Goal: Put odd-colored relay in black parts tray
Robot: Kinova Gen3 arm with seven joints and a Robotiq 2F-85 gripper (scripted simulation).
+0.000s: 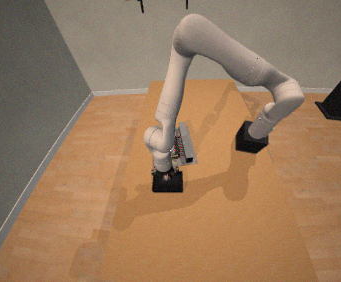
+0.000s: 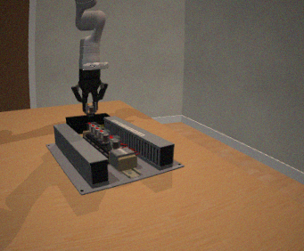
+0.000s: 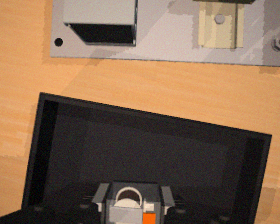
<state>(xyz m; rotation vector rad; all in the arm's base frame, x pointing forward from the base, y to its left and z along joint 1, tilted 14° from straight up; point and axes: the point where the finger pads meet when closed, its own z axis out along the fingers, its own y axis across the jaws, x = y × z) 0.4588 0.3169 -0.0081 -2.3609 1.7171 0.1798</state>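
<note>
The black parts tray lies 60 mm below my hand. Round my hand: relay (10 mm below).
</note>
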